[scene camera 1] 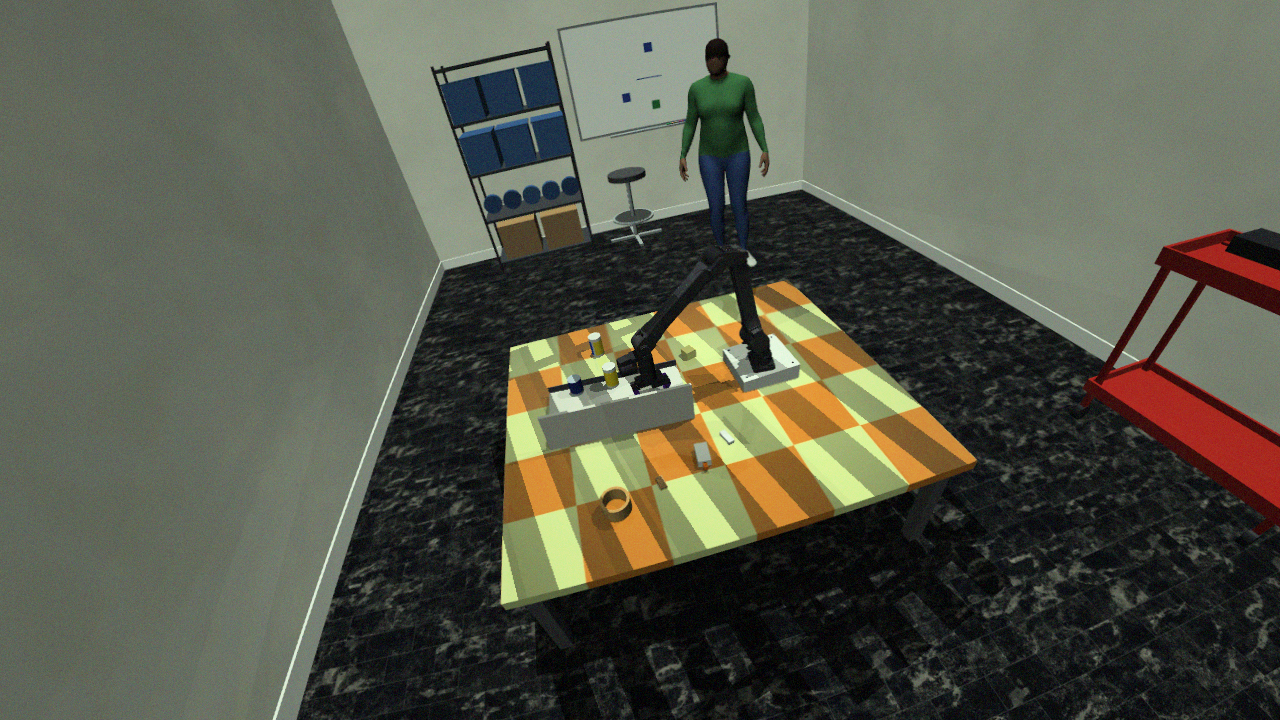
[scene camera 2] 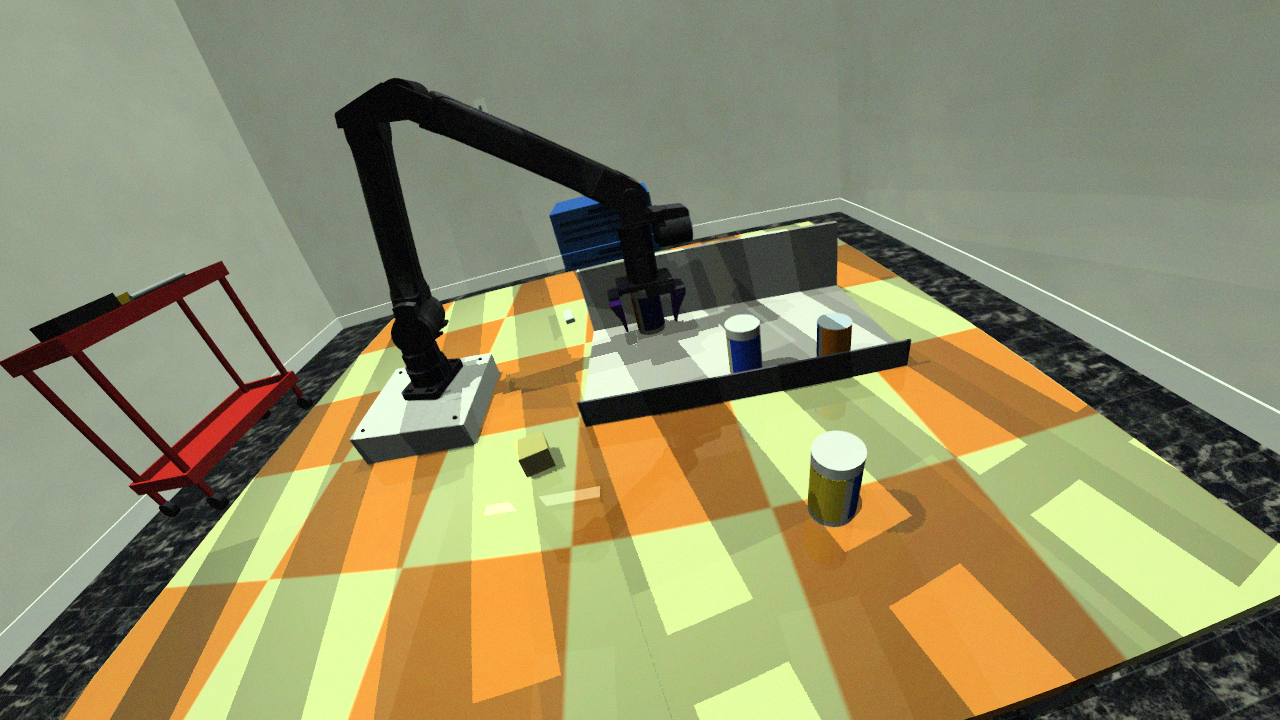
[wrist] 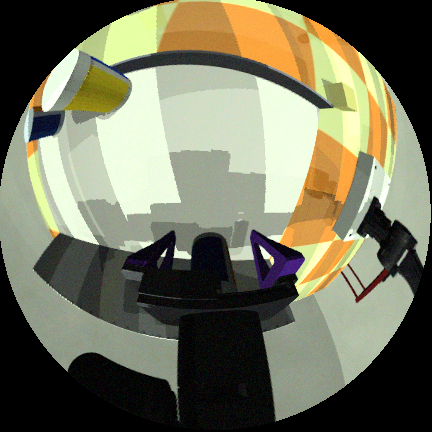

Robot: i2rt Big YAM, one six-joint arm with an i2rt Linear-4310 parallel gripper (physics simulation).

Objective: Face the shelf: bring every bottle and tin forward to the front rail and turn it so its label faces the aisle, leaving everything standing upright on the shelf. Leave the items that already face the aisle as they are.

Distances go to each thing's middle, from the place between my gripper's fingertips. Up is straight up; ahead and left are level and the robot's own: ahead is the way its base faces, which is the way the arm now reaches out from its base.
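Labels:
From my hand, the grey shelf [scene camera 2: 787,279] is 30 mm to the right, 150 mm ahead and 20 mm above, and the shelf back wall [scene camera 2: 770,264] is 110 mm to the left of my hand, 130 mm ahead of it and 20 mm above it. There's a dark front rail [scene camera 2: 771,379] too, 170 mm ahead of my hand, 180 mm to the right of it and 30 mm below it. The yellow block [scene camera 2: 533,453] is 170 mm behind my hand, 300 mm to the right of it and 40 mm below it. Of the things named here, going by their middles, that yellow block is the farthest from my hand.

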